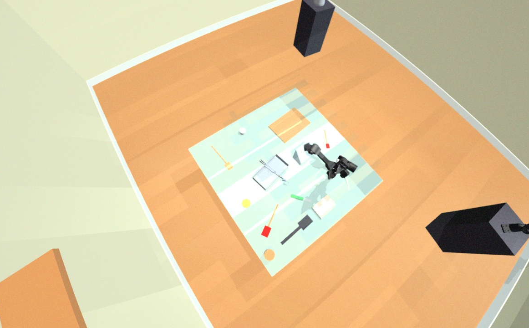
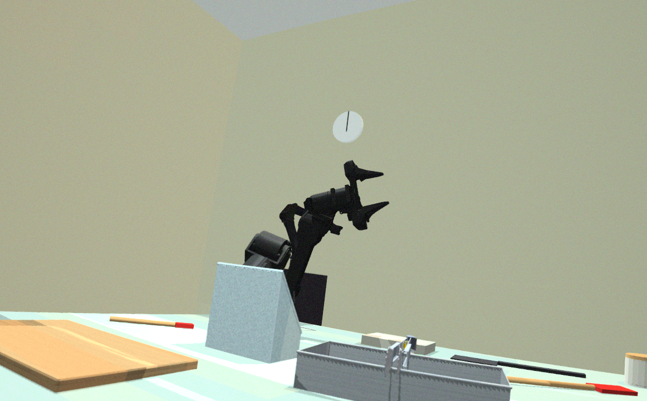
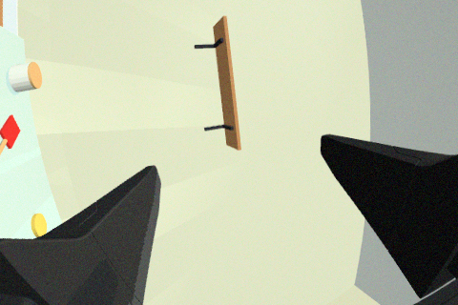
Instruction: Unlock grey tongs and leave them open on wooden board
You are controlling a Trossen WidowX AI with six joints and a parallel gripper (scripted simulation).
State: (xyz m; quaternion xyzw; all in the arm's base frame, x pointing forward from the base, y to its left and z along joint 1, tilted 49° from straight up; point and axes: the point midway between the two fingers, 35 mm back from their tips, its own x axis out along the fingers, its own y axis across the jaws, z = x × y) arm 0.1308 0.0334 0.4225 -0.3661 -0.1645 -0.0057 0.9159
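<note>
My gripper tip is 25 cm short of the grey roasting tin, 33 cm to the left of it and 40 cm above it. Also, from my gripper tip: red-tipped spatula (47 cm ahead, 4 cm to the left, 42 cm below); pale block (1 cm ahead, 15 cm to the left, 41 cm below); dark spatula (29 cm ahead, 19 cm to the left, 42 cm below).
</note>
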